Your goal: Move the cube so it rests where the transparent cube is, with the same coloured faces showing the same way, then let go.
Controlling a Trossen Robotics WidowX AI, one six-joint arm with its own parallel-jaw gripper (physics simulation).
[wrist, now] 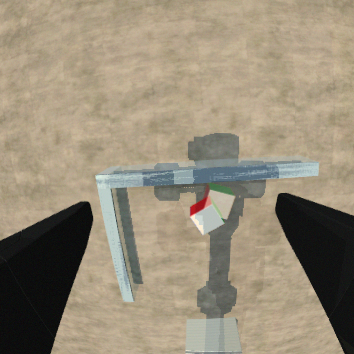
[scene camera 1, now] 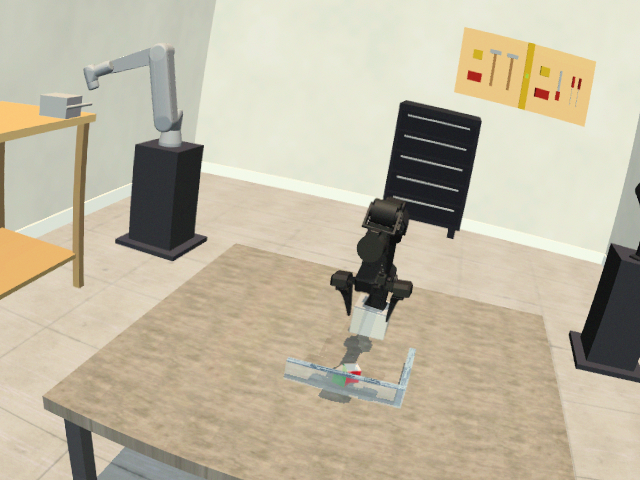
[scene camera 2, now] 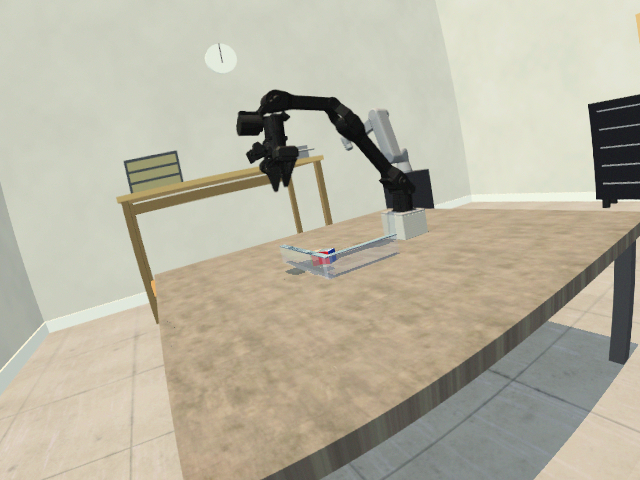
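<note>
The cube [scene camera 1: 353,367] [scene camera 2: 331,253] [wrist: 207,220] rests on the table, with a white top and a red side in the wrist view and a blue side in scene camera 2. The transparent cube [scene camera 1: 339,379] [scene camera 2: 317,259] [wrist: 223,203] stands close against or overlapping it, turned differently, nearer the long clear wall. It shows a pale top and green sides in the wrist view and a faint red side in scene camera 2. My gripper [scene camera 1: 368,317] [scene camera 2: 281,187] [wrist: 185,206] is open and empty, pointing down high above both cubes. The cubes' lower parts are partly seen through the wall.
A clear L-shaped wall [scene camera 1: 408,364] [scene camera 2: 361,244] [wrist: 114,240] stands on the table [scene camera 1: 206,413] [scene camera 2: 413,320] [wrist: 175,65]. Its long part runs close beside the cubes; its short part is at one end. The arm's pale base block [scene camera 1: 368,325] [scene camera 2: 412,225] [wrist: 212,335] stands behind the cubes.
</note>
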